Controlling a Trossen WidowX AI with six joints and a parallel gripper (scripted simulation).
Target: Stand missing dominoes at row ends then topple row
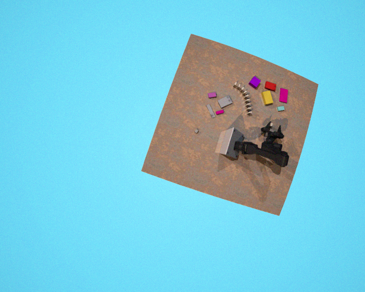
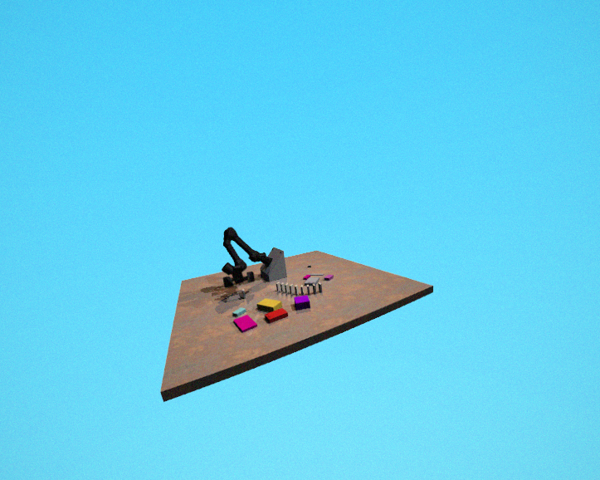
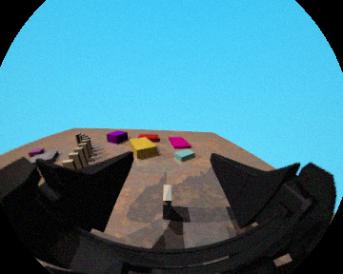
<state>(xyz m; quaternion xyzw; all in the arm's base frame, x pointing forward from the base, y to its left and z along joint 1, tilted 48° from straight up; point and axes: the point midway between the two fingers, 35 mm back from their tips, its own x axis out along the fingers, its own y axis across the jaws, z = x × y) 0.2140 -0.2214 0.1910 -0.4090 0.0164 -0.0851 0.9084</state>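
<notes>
Right now the cyan block is 17 cm ahead of my gripper tip, 9 cm below it and 8 cm to the right of it. Also, from my gripper tip: red block: 34 cm ahead, 9 cm below, 5 cm to the left; yellow block: 23 cm ahead, 8 cm below, 7 cm to the left; grey block: 43 cm to the left, 10 cm ahead, 9 cm below.
</notes>
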